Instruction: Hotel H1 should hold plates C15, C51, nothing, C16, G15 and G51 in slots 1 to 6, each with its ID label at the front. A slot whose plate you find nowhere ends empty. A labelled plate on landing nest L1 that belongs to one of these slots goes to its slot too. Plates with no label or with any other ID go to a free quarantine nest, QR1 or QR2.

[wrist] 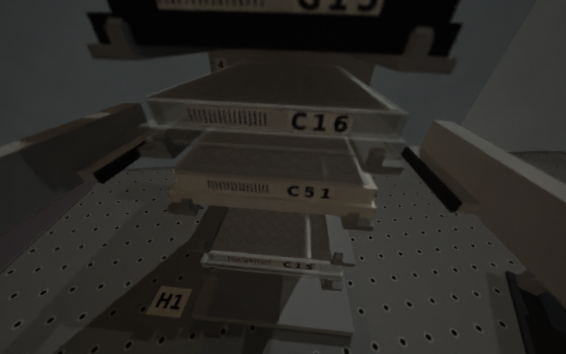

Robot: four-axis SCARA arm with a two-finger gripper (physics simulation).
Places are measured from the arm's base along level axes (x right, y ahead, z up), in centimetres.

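Pixels of known places: gripper, fingertip midpoint: [280,129].
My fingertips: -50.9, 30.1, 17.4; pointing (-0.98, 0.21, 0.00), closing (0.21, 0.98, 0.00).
Note:
Ahead of a thing's pixels: the offset from my fingertips to its middle, as dx, dy, dz. "*": to the spot under its first point. Level surfaces: height alone.
Hotel H1 {* +4.5, +3.4, -15.3} [320,312] stands straight ahead in the wrist view. Clear plate C15 {-1.7, +0.4, -6.6} [272,263] lies lowest. Above it is a pair of bare ledges, then cream plate C51 {-1.7, +0.4, -1.0} [280,192]. Clear plate C16 {-1.7, +0.4, +1.8} [275,120] lies above C51, with a slot tag "4" {* -9.3, -4.2, +2.2} [220,64] on the post just over it. Black plate G15 {-1.7, +0.4, +4.6} [275,30] is higher, cut by the top edge. All four labels face me. My gripper [280,129] is open and empty, its fingers left and right in front of the hotel, around the height of C51 and C16. Slot 6 is out of view.
The H1 floor tag {+1.7, -10.4, -16.1} [169,301] lies left of the hotel base on the perforated table {dz -16.1} [405,260]. Part of a black fixture {* +7.6, +23.5, -15.6} [545,322] shows at the lower right edge, below the right finger. A ledge under G15 spans the top of the view.

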